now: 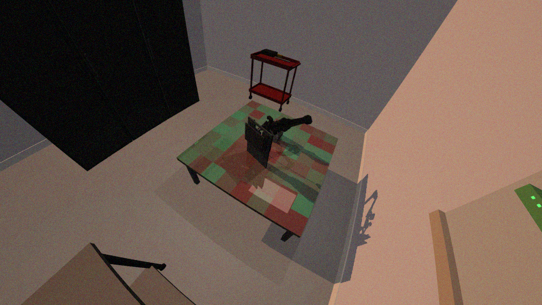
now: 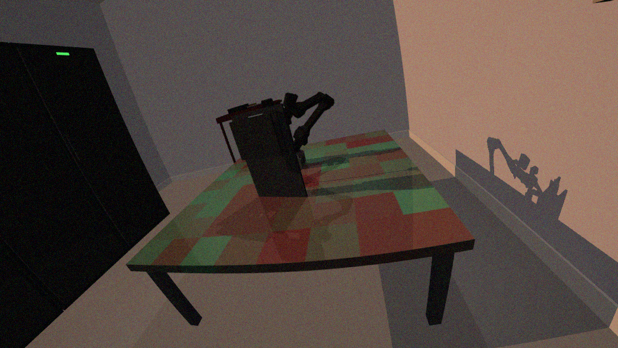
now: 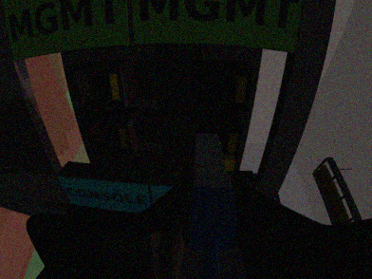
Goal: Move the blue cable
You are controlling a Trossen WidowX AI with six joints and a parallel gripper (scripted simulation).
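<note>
The dark server rack lies 7 cm ahead of my gripper tip, 1 cm to the left of it and 4 cm below it. Also, from my gripper tip: cable plug right at my gripper tip.
</note>
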